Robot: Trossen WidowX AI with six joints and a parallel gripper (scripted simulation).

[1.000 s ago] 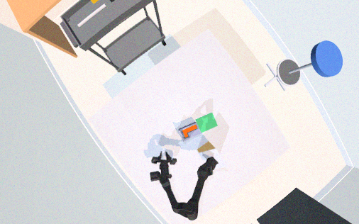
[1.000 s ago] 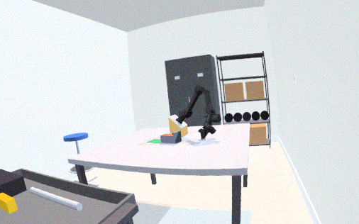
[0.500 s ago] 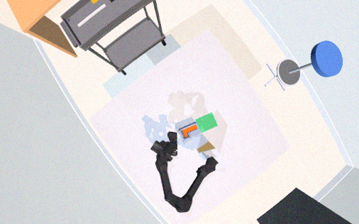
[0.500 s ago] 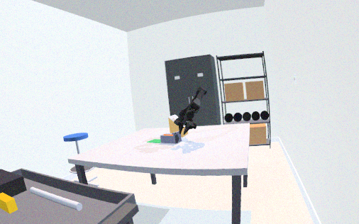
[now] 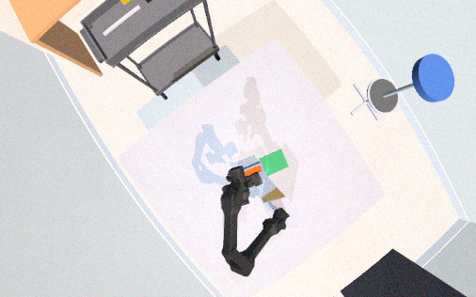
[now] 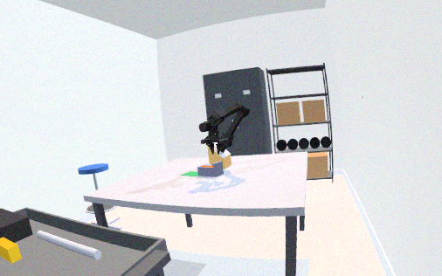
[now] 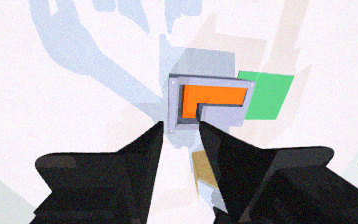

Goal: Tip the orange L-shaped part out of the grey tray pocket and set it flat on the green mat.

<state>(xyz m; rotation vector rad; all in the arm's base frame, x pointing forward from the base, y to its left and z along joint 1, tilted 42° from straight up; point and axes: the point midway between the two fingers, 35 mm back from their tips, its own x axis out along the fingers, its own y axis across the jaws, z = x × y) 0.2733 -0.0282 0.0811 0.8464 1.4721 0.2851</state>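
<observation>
Now: the orange L-shaped part 2 cm behind my gripper tip, 5 cm to the right of it and 10 cm below it. Also, from my gripper tip: green mat 8 cm behind, 20 cm to the right, 16 cm below.
</observation>
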